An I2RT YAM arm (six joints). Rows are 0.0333 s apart.
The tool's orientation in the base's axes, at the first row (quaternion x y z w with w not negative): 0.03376 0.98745 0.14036 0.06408
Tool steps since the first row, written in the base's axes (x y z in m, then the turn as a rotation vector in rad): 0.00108 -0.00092 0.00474 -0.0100 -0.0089 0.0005; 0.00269 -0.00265 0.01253 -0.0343 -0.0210 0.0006; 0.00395 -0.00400 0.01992 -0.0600 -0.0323 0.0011; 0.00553 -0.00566 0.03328 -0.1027 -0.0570 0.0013; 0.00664 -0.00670 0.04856 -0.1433 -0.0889 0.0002; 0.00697 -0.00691 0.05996 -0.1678 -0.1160 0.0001; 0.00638 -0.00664 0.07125 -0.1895 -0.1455 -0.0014; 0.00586 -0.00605 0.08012 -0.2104 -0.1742 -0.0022; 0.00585 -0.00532 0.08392 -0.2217 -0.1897 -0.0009; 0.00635 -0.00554 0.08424 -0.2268 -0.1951 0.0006; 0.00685 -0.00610 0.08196 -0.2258 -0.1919 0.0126; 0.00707 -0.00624 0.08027 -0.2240 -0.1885 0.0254
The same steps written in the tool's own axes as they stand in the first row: -0.00170 0.00051 -0.00462 0.0091 -0.0089 -0.0043; -0.00435 0.00112 -0.01229 0.0321 -0.0216 -0.0110; -0.00658 0.00197 -0.01953 0.0565 -0.0336 -0.0180; -0.00985 0.00421 -0.03249 0.0966 -0.0593 -0.0308; -0.01282 0.00757 -0.04717 0.1342 -0.0921 -0.0439; -0.01450 0.01060 -0.05804 0.1562 -0.1193 -0.0546; -0.01522 0.01401 -0.06880 0.1754 -0.1491 -0.0641; -0.01569 0.01704 -0.07716 0.1937 -0.1778 -0.0741; -0.01606 0.01881 -0.08058 0.2034 -0.1928 -0.0811; -0.01661 0.01872 -0.08088 0.2078 -0.1978 -0.0847; -0.01689 0.01756 -0.07879 0.2057 -0.1913 -0.0951; -0.01692 0.01696 -0.07719 0.2027 -0.1844 -0.1061
